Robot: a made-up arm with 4 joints.
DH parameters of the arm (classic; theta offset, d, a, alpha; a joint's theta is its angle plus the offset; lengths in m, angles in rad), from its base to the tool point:
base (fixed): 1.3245 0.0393 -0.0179 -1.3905
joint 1: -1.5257 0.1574 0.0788 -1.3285
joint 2: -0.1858 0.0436 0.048 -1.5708
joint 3: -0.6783 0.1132 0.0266 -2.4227
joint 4: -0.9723 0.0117 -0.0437 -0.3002
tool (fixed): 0.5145 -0.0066 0 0
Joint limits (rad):
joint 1: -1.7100..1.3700
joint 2: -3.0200..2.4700
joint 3: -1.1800..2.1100
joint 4: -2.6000..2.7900
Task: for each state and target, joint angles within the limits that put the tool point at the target. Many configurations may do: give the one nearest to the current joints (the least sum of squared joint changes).
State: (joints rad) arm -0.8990 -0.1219 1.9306 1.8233
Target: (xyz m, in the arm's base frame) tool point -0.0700 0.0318 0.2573
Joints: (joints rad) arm -0.1919 -0.7400 2.1039 1.5753
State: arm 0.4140 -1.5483 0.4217 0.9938
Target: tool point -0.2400 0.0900 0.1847
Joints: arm 0.3923 -2.4061 0.3259 1.0879
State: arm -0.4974 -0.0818 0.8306 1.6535
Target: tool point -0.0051 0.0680 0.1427
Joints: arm 0.2455 0.1616 0.9011 1.6144
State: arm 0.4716 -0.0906 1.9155 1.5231
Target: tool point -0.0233 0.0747 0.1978
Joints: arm 0.0828 -0.2988 1.8721 1.6007
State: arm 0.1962 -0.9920 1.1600 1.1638
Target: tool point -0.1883 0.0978 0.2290
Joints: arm 0.1531 -1.7485 0.9574 0.6115
